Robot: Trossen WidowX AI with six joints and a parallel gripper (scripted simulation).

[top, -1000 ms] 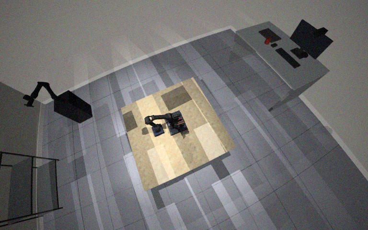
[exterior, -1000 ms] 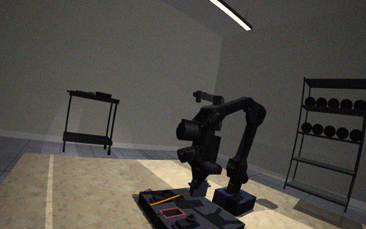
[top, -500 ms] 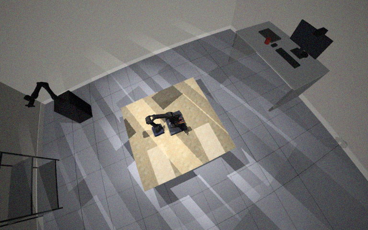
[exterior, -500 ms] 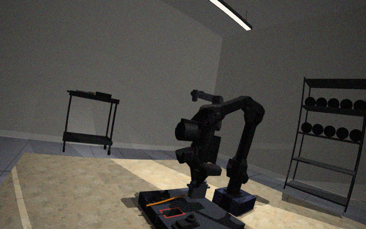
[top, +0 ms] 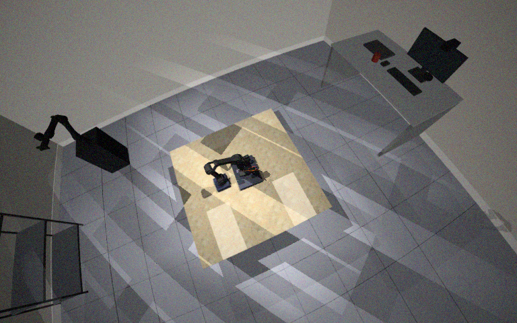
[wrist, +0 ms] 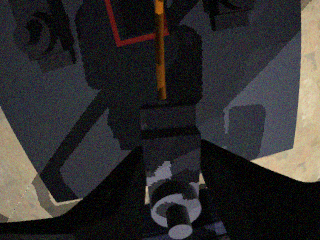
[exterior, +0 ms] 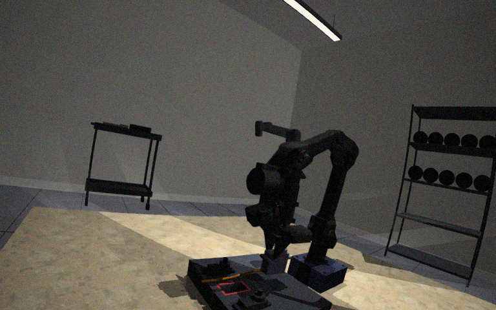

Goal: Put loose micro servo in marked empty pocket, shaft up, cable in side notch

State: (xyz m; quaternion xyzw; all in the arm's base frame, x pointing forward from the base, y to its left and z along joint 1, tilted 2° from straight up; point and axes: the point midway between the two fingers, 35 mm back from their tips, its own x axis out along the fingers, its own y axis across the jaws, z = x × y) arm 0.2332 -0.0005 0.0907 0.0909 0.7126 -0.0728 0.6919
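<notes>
My gripper tip is now 1 cm past the dark deck and 10 cm above it.
</notes>
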